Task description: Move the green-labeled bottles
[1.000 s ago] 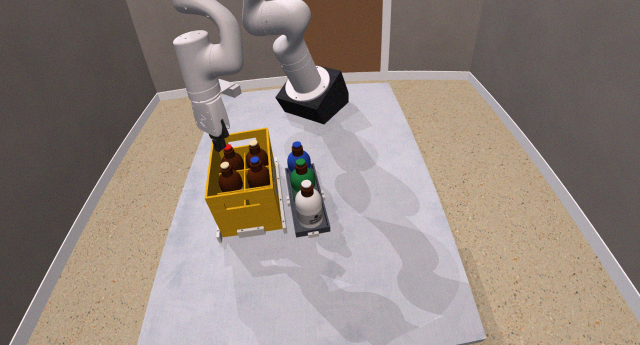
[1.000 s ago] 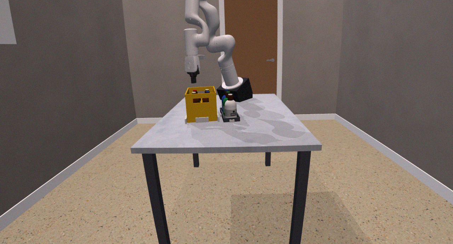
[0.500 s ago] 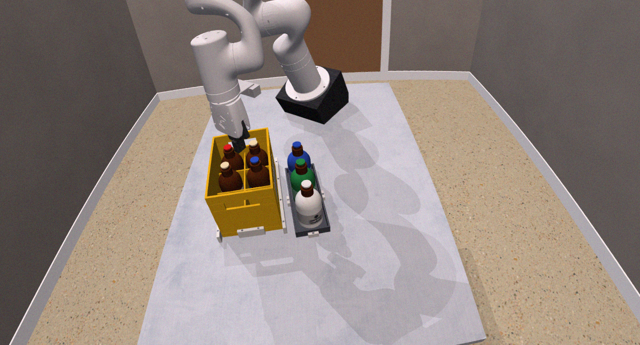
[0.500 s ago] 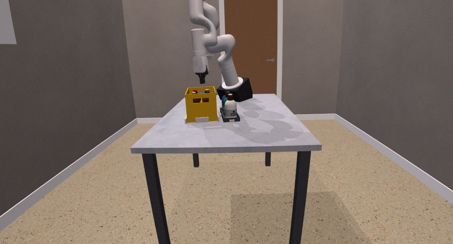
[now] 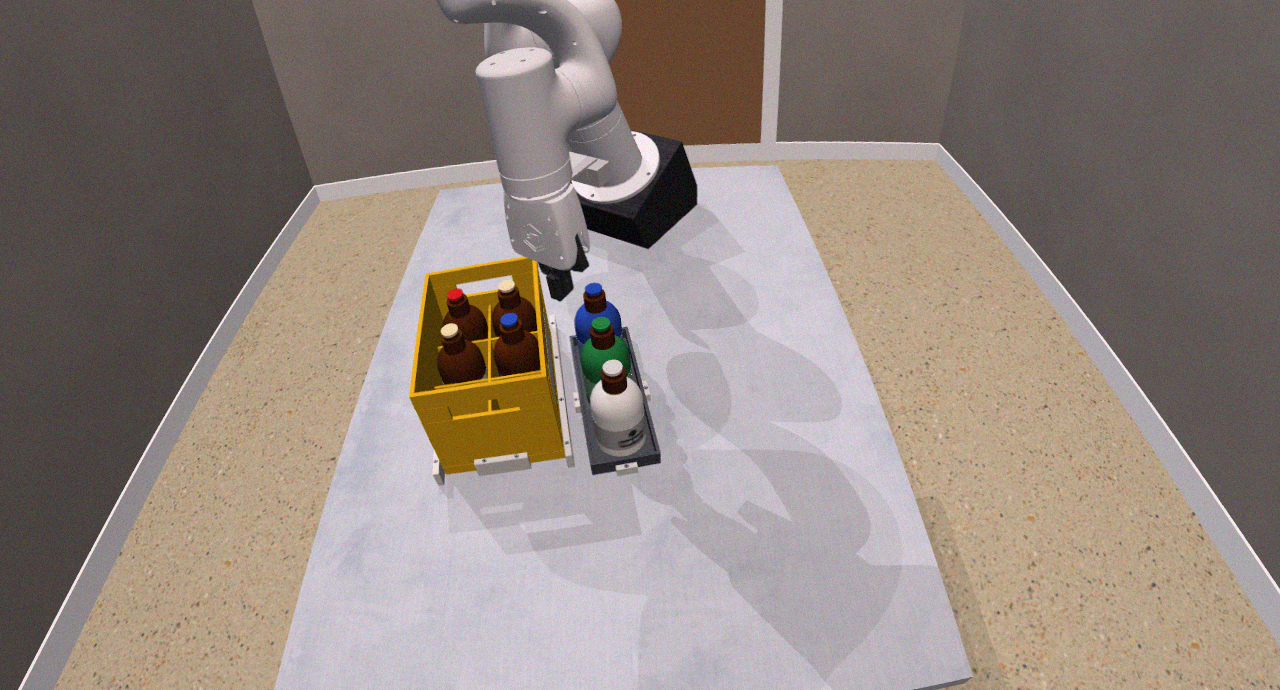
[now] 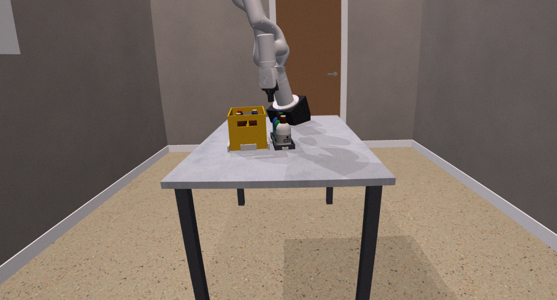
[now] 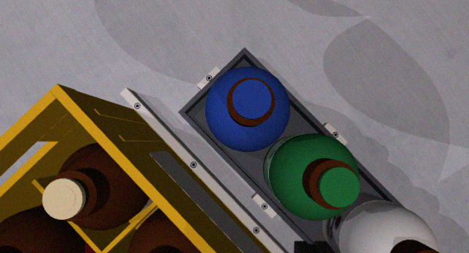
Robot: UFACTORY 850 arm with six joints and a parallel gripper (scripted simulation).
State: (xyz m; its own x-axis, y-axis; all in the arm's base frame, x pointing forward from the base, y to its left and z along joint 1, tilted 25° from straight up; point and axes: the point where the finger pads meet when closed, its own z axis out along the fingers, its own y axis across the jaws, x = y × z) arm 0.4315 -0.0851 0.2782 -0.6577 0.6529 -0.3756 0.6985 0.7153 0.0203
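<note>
Now: hand 160 mm above the green-labeled bottle and 50 mm to the right of it. From my hand the other things lie so: white-labeled bottle: 160 mm below, 90 mm ahead, 50 mm to the left; then blue-labeled bottle: 160 mm below, 80 mm behind, 50 mm to the left; then yellow crate: 160 mm below, 130 mm to the right, 40 mm behind.
</note>
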